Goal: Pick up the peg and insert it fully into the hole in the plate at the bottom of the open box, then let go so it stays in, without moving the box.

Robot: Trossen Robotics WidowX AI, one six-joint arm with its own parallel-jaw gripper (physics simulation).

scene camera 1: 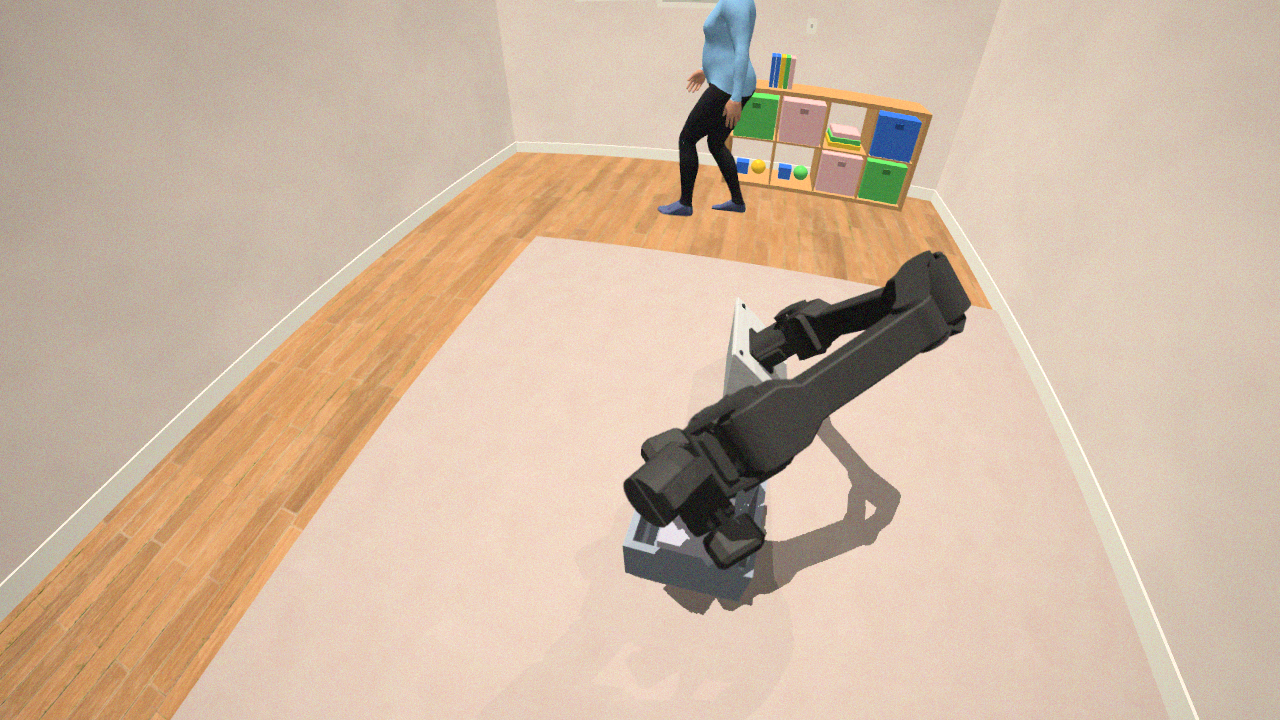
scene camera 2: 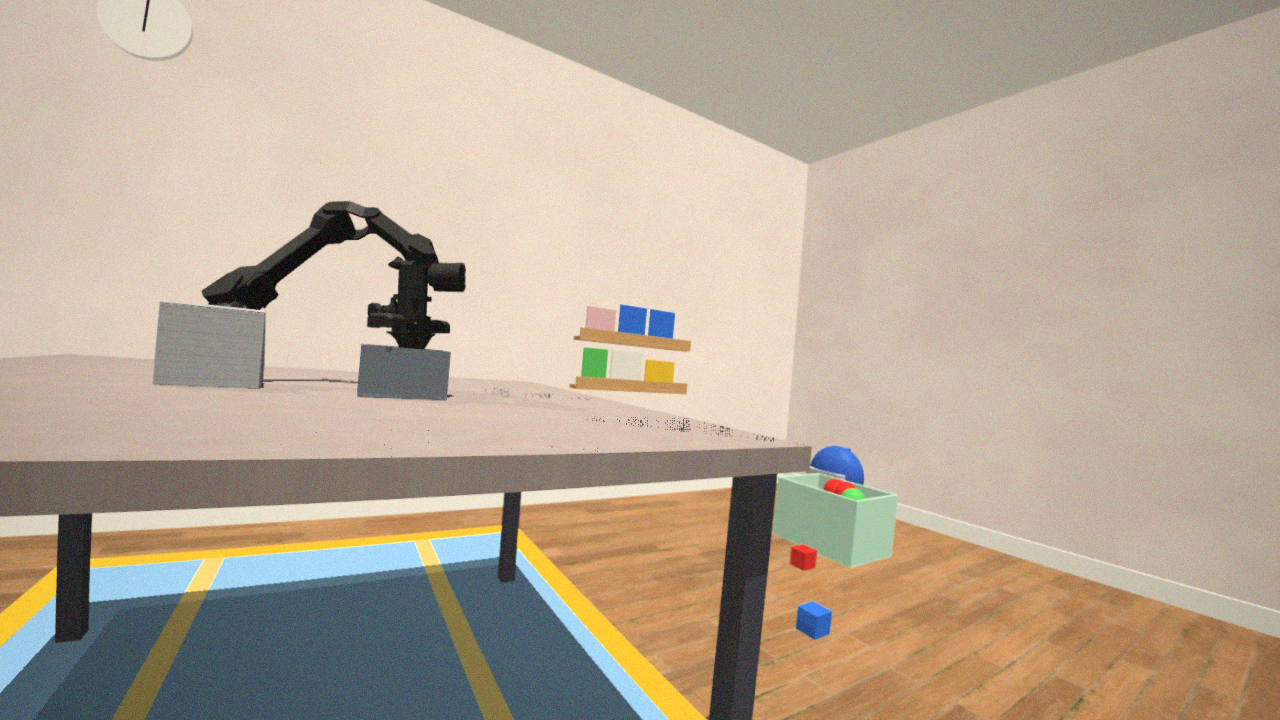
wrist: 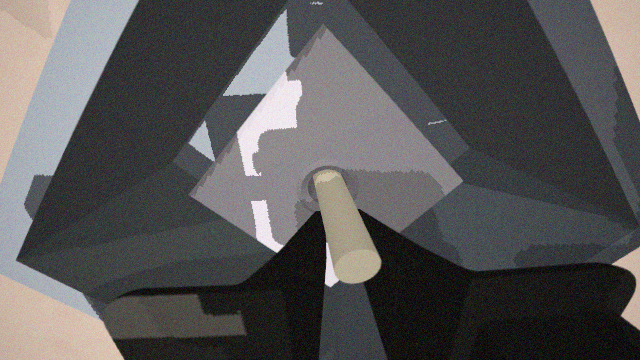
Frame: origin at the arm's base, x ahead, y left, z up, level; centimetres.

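Seen in the pictures: gripper, fingertip midpoint: [scene camera 1: 690, 525] [wrist: 337, 218]; arm's base at its link origin: [scene camera 1: 760, 351] [scene camera 2: 223, 331].
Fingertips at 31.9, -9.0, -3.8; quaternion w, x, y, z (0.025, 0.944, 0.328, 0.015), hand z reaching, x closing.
Note:
Pixels of each thing's middle, then the offset from my fingertips to it, as dx, dy, dz. "pt": a spot on its surface instead. Level surfaces: height alone.
- peg at the middle of its body: [wrist: 333, 195] -1.0, +1.0, +0.2
- round hole at a spot on its surface: [wrist: 311, 187] pt -1.6, +0.1, -1.3
- grey plate at the middle of its body: [wrist: 324, 169] [scene camera 1: 696, 526] -1.2, +0.9, -2.6
- blue-grey open box at the middle of its body: [wrist: 326, 179] [scene camera 1: 697, 522] [scene camera 2: 402, 371] -1.2, +0.9, -1.2
- table at its surface level: dz -6.1
The peg [wrist: 352, 230] is a pale beige cylinder, seen in the wrist view. My gripper [wrist: 337, 218] is shut on it, with fingers on both sides. The peg's far end overlaps the round hole [wrist: 311, 187] in the grey plate [wrist: 360, 125]; how deep it reaches is hard to tell. The peg leans in this view. The blue-grey open box [scene camera 1: 684, 570] [scene camera 2: 403, 372] stands on the table, with the plate at its bottom. In the second scene view my gripper points down into the box, and its fingertips are hidden behind the wall.
The arm's light grey base block [scene camera 2: 210, 345] stands on the table [scene camera 2: 268, 429], left of the box in the second scene view. The box walls rise closely around the fingers. A person [scene camera 1: 729, 53] and a cube shelf [scene camera 1: 839, 96] are in the background.

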